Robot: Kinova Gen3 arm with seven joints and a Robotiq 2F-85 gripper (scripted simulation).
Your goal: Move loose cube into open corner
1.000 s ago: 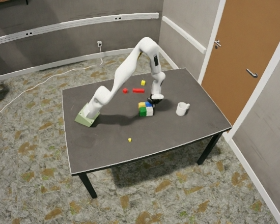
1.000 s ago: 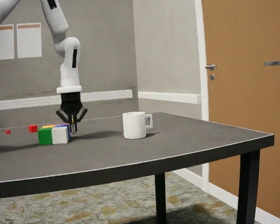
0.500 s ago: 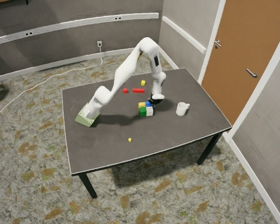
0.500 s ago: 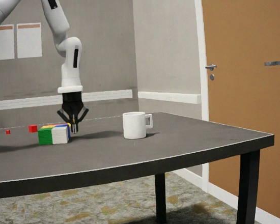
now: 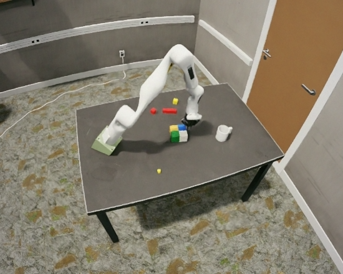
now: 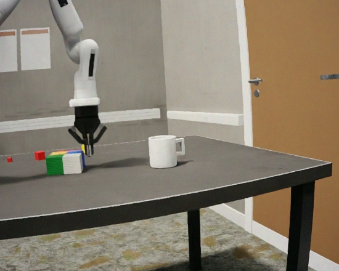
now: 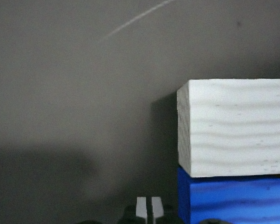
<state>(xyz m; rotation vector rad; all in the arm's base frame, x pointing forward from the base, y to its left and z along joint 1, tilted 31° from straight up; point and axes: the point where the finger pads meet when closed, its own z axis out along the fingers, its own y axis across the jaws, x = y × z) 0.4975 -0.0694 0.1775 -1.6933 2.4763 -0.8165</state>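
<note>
My gripper is now 4 cm past the blue cube, 3 cm above it and 2 cm to the right of it. Also, from my hand: white mug 18 cm ahead, 15 cm to the right, 2 cm below; tiny yellow cube 34 cm behind, 18 cm to the right, 4 cm below; red bar 24 cm to the left, 4 cm below.
</note>
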